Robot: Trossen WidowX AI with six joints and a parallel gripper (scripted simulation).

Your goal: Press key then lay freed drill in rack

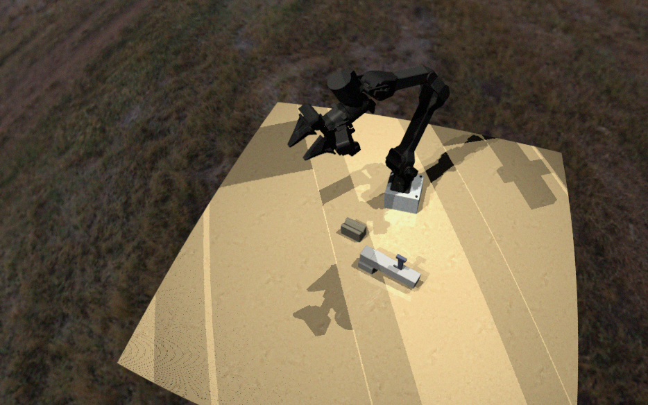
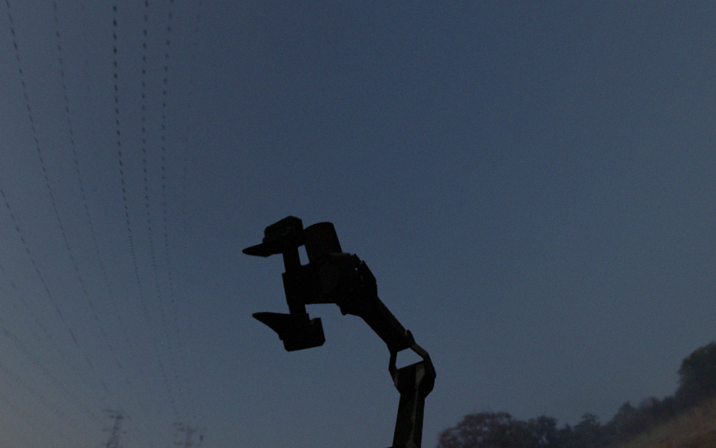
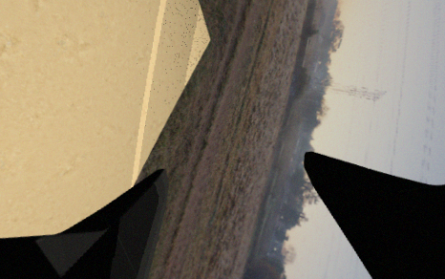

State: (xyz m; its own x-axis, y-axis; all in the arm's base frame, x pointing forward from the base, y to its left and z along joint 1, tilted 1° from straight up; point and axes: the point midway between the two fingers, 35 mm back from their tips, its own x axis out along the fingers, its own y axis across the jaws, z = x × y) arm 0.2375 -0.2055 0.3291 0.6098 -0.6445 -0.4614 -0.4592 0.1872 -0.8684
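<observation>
The dark key is 5 cm ahead of my gripper tip, 28 cm to the left of it and 30 cm below it. The rest, counted from my gripper tip: grey housing (4 cm ahead, 25 cm to the left, 35 cm below); drill (3 cm ahead, 23 cm to the left, 34 cm below); grey rack (8 cm behind, 11 cm to the left, 37 cm below).
</observation>
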